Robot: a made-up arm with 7 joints.
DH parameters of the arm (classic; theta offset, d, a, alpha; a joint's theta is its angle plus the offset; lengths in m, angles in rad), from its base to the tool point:
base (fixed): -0.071 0 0 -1.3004
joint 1: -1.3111 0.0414 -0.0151 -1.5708
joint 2: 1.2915 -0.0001 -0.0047 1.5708
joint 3: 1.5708 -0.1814 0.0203 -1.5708
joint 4: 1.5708 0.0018 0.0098 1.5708
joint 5: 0 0.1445 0 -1.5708
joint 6: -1.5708 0 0.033 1.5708
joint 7: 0 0 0 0
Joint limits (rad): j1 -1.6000..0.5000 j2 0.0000..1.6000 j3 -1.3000..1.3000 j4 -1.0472..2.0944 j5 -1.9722..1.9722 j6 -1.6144..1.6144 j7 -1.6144..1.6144
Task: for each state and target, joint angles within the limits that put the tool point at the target. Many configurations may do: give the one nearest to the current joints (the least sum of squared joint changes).
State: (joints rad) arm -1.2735 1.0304 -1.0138 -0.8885 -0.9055 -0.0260 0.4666
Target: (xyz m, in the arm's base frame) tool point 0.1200 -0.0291 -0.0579
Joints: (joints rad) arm -1.0959 0.8763 -1.2503 -0.9137 -0.9061 0.0165 0.4666
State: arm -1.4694 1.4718 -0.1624 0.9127 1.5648 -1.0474 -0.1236
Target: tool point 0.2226 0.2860 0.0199
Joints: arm -1.0225 1.4678 -0.3228 0.8138 1.5303 -1.3043 -0.1236
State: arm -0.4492 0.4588 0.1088 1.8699 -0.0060 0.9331 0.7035
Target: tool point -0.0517 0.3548 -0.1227
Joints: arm -0.1688 1.1685 -0.0126 1.8382 0.0484 0.8627 0.7035
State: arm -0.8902 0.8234 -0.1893 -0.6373 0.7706 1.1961 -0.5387
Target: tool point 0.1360 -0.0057 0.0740
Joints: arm -1.3177 0.5469 -0.4642 -1.0041 0.7606 1.0434 -0.5387
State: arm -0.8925 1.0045 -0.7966 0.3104 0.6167 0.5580 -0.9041
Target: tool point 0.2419 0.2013 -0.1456
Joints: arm -0.6896 1.1494 -0.8399 0.3715 0.6098 0.5785 -0.9041
